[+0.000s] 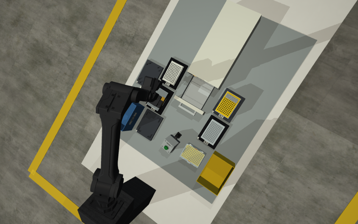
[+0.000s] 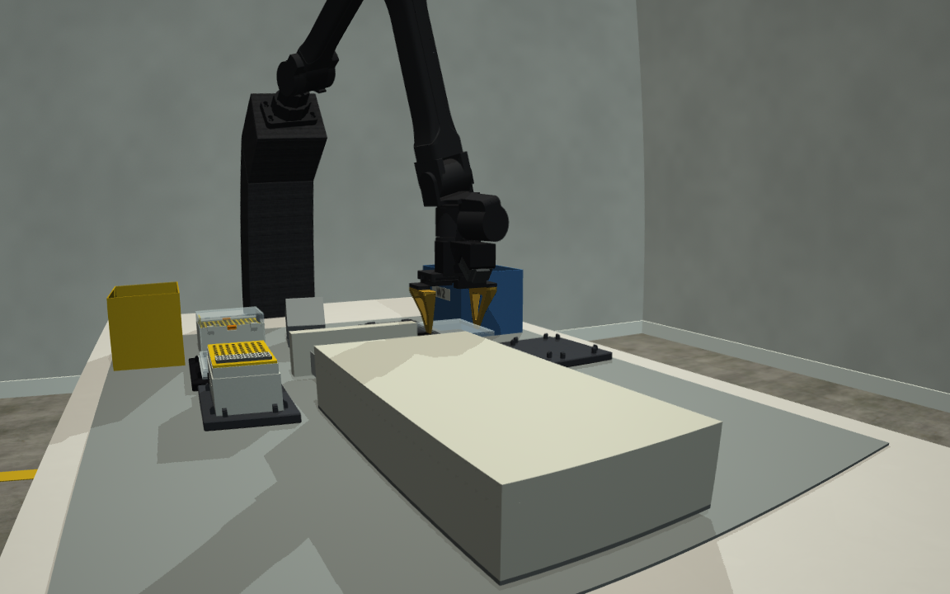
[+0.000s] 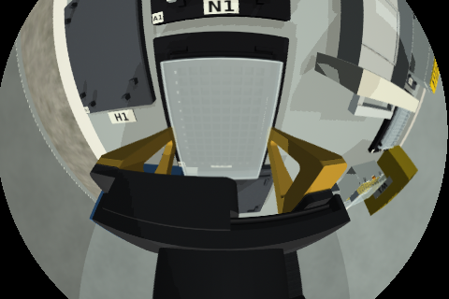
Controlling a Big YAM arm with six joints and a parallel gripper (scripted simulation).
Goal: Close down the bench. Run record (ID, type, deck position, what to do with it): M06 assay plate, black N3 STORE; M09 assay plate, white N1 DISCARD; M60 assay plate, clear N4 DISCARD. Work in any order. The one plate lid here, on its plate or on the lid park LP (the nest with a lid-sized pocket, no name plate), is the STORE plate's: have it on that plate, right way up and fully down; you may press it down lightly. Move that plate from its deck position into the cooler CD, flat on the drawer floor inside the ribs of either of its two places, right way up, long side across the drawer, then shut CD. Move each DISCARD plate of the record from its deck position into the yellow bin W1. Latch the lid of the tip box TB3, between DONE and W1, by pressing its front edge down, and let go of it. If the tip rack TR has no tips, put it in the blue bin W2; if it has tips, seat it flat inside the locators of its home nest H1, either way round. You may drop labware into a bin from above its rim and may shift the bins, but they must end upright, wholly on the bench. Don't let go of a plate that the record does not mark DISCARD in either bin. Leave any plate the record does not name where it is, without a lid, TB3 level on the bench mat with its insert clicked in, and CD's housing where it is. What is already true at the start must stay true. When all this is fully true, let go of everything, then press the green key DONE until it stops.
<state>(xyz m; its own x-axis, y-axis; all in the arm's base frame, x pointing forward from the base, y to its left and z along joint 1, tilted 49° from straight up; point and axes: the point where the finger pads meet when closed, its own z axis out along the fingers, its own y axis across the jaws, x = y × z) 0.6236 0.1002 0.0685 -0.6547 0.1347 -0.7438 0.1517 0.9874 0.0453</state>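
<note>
Right now my hand is right at the clear plate lid. The rest, counted from my hand: nest N3: 4 cm below; home nest H1: 12 cm ahead, 11 cm to the left, 4 cm below; black plate: 2 cm below.
</note>
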